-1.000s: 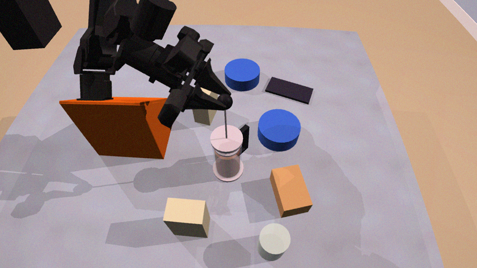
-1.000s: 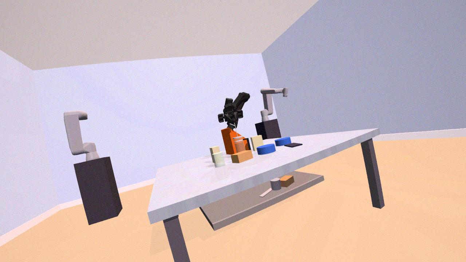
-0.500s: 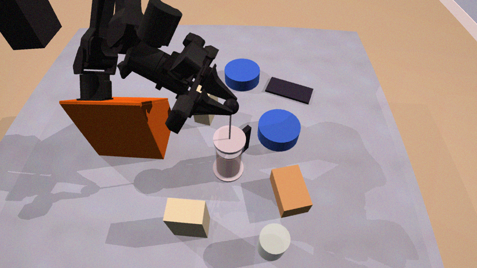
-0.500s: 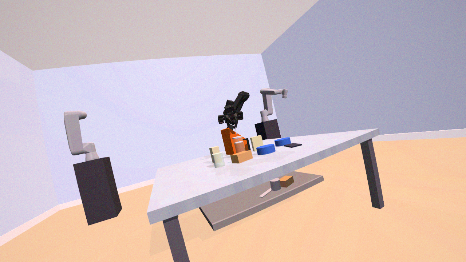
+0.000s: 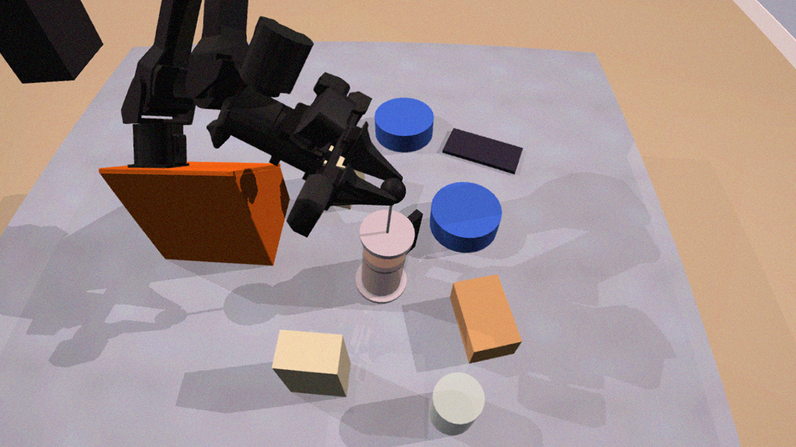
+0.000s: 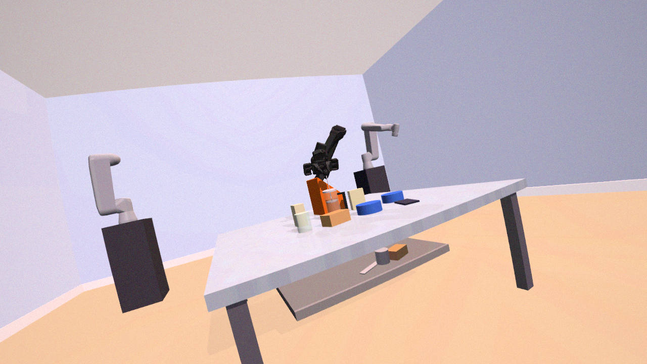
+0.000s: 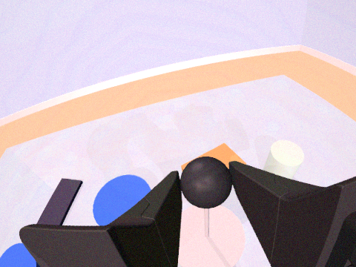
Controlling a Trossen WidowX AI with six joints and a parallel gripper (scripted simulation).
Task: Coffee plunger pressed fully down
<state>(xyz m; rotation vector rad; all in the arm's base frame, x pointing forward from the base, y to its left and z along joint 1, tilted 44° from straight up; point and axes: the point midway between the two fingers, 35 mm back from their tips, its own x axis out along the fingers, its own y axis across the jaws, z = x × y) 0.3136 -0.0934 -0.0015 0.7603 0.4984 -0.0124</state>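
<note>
My gripper tip is 10 mm past the coffee press, 20 mm to the right of it and 120 mm above it. Round my gripper tip: pale cylinder: 80 mm ahead, 190 mm to the right, 190 mm below; then dark flat slab: 160 mm ahead, 310 mm to the left, 230 mm below.
</note>
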